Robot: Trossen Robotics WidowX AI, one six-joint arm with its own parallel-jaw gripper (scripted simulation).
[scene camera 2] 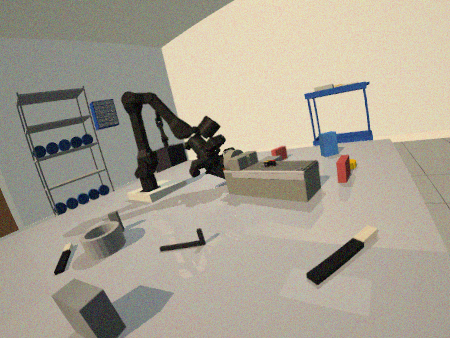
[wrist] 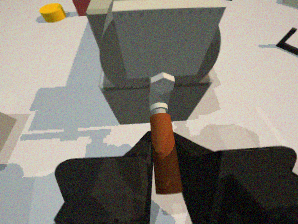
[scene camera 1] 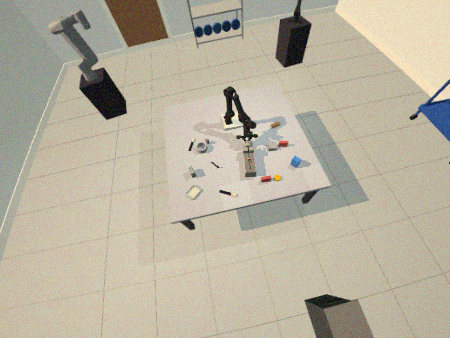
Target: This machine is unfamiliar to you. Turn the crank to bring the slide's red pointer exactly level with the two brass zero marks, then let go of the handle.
The pictures show: my gripper and a brown handle.
My gripper is seen too in the wrist view.
